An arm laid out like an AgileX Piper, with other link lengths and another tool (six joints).
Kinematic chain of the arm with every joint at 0, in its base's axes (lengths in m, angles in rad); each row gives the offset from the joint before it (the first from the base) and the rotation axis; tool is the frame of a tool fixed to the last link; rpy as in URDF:
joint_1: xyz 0 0 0.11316 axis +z
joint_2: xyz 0 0 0 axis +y
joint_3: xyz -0.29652 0 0.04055 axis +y
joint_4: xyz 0.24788 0 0.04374 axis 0.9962 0 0.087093
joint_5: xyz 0 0 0 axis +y
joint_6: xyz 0.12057 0 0.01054 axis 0.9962 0 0.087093
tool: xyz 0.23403 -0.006 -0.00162 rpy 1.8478 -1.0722 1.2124
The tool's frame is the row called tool.
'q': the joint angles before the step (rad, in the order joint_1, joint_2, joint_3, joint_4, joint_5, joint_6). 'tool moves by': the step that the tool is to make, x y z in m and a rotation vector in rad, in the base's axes. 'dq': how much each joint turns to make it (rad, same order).
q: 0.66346, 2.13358, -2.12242, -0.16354, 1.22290, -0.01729
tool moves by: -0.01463, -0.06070, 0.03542, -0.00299, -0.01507, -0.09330
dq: -0.05936, -0.18179, 0.17234, -0.02576, 0.00487, 0.03462
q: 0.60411, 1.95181, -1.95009, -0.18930, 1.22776, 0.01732
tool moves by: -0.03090, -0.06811, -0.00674, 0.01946, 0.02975, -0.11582
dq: -0.10221, -0.19371, 0.29934, 0.01928, -0.08646, 0.03303
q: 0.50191, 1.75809, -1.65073, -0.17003, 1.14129, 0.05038
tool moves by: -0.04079, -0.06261, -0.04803, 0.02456, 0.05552, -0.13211
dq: -0.12140, -0.14365, 0.34965, 0.02977, -0.16351, 0.03512
